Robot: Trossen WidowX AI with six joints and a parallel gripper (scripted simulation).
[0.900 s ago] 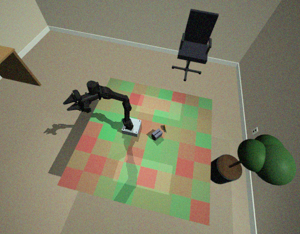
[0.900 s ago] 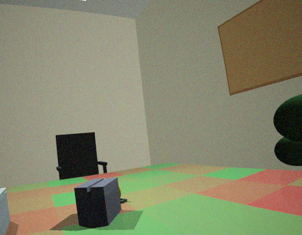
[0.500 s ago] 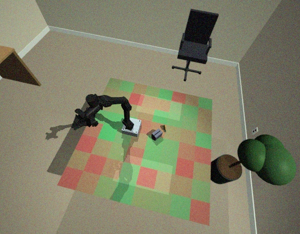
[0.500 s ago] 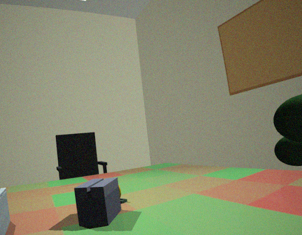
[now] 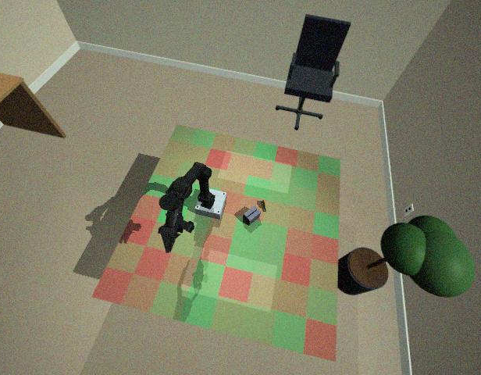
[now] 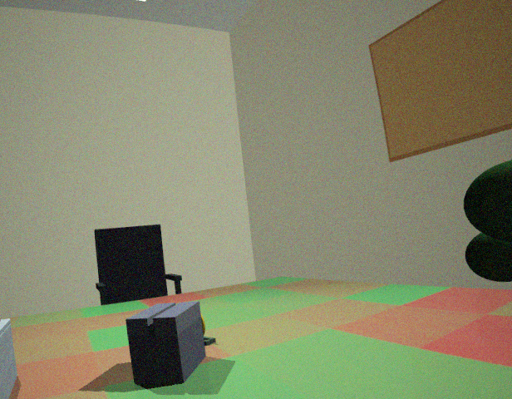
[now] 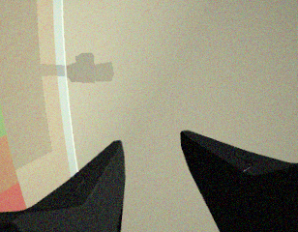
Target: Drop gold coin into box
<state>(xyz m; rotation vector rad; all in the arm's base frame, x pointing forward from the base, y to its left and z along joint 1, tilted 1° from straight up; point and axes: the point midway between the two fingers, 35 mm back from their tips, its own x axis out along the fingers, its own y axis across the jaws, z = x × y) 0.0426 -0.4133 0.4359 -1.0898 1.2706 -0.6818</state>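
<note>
The coin lies 280 mm ahead of my gripper tip, 590 mm to the left of it and 480 mm below it.
</note>
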